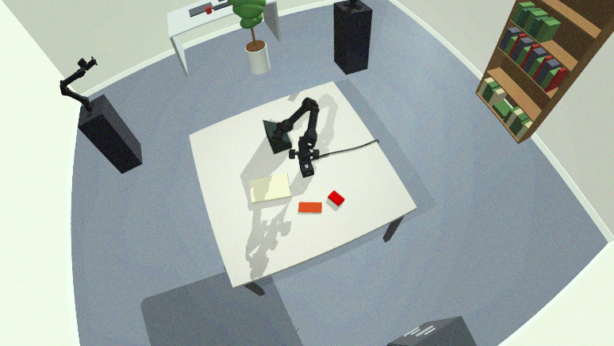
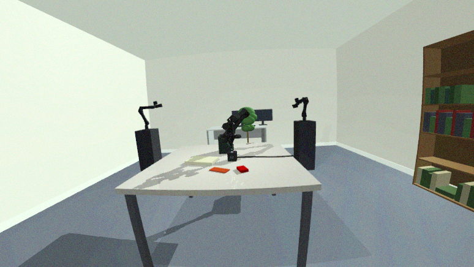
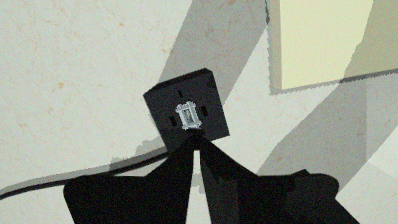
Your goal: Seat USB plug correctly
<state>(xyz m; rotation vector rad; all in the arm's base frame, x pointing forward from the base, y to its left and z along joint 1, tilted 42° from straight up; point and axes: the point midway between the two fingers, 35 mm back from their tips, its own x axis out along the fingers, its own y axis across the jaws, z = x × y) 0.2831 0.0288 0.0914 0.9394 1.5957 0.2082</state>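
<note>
My gripper tip is now 20 mm above the silver USB plug. Also, from my gripper tip: red block (270 mm ahead, 120 mm below, 90 mm to the left); orange block (250 mm ahead, 130 mm below, 80 mm to the right); pale notepad (270 mm to the right, 120 mm below, 20 mm ahead).
</note>
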